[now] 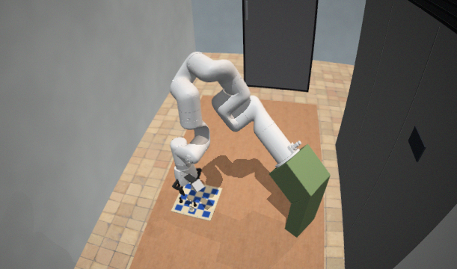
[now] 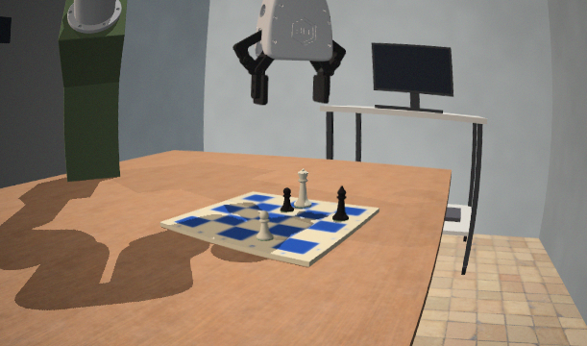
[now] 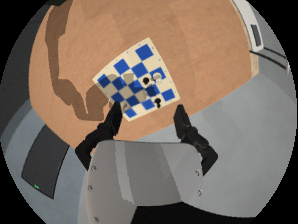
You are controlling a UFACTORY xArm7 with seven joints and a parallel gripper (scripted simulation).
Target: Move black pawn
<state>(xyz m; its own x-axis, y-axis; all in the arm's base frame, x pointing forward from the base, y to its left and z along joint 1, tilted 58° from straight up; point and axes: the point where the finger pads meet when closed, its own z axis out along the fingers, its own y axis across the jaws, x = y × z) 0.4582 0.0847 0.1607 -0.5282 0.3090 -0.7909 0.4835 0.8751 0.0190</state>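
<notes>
Right now my hand is 1 cm short of the white queen, 3 cm to the right of it and 13 cm above it. Round my hand: black pawn 1 cm behind, 14 cm below; then chessboard 1 cm behind, 4 cm to the right, 16 cm below; then black bishop 7 cm ahead, 3 cm to the right, 13 cm below.
</notes>
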